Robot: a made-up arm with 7 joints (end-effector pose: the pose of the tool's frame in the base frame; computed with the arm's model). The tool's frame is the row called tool.
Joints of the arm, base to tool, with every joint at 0 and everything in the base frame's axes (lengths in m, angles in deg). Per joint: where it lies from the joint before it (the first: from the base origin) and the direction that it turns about. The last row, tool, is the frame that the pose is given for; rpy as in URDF.
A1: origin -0.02 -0.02 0.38 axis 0 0.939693 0.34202
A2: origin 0 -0.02 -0.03 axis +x
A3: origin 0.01 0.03 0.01 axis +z
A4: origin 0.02 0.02 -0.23 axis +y
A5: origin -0.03 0 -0.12 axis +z
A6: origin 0 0.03 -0.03 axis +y
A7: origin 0.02 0 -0.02 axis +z
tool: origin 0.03 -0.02 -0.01 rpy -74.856 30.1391 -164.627
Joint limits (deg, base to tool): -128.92..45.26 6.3..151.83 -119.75..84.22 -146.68..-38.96 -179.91..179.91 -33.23..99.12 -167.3..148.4
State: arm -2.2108 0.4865 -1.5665 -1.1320 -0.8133 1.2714 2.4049
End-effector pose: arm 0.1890 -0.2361 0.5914 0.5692 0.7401 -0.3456 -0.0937
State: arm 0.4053 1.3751 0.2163 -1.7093 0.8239 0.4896 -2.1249
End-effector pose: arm 0.1314 0.2503 0.3147 0.5913 -0.6641 -0.4384 0.1308
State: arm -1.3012 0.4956 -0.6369 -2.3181 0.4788 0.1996 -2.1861
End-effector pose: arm 0.1896 -0.1266 0.4738 0.0047 -0.7025 0.0340 -0.7109
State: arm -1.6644 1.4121 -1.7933 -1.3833 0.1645 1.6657 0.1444
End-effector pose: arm 0.3103 0.1296 0.4600 0.0295 0.3747 0.9264 0.0223
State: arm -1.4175 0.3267 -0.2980 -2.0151 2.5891 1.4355 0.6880
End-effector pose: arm 0.1869 -0.1654 0.5254 0.3818 -0.1504 0.0626 0.9098
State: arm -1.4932 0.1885 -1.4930 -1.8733 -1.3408 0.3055 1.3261
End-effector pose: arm 0.1079 -0.2241 0.3196 0.0600 -0.8812 0.4407 0.1604
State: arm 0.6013 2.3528 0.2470 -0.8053 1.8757 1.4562 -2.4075
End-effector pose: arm 0.1510 0.2108 0.5403 0.5754 -0.3972 -0.4398 0.5637
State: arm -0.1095 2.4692 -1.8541 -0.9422 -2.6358 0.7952 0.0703
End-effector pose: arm -0.0608 0.2950 0.5559 0.9134 -0.0968 0.3940 -0.0336
